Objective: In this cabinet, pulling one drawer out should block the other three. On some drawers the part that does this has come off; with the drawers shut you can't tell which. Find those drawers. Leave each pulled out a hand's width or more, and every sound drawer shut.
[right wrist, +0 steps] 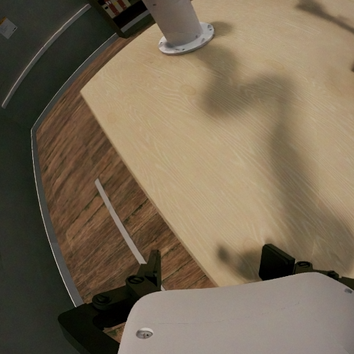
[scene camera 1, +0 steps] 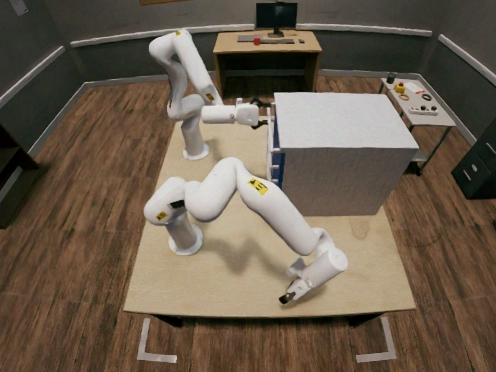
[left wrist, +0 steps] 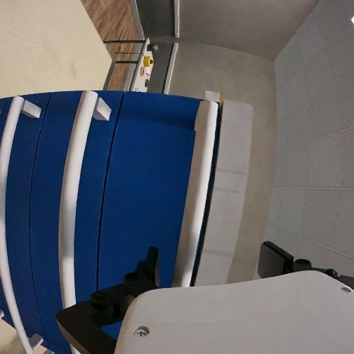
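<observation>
The cabinet (scene camera 1: 345,122) (left wrist: 232,170) has blue drawer fronts with long white bar handles. In the left wrist view it lies sideways, its top towards the right. The top drawer (left wrist: 145,165) and the second drawer (left wrist: 47,175) look shut; the lower ones are partly cut off. My left gripper (scene camera 1: 264,114) (left wrist: 211,262) is open at the cabinet front, its fingers spread either side of the line of the top drawer's handle (left wrist: 197,185), not closed on it. My right gripper (scene camera 1: 287,298) (right wrist: 213,264) is open and empty, low near the table's lower edge, away from the cabinet.
The cabinet stands on the wooden table (scene camera 1: 225,280) (right wrist: 190,150). The right arm (scene camera 1: 280,215) reaches across the table below the cabinet in the scene view. A side table (scene camera 1: 435,117) with small items and a desk (scene camera 1: 267,46) with a monitor stand beyond.
</observation>
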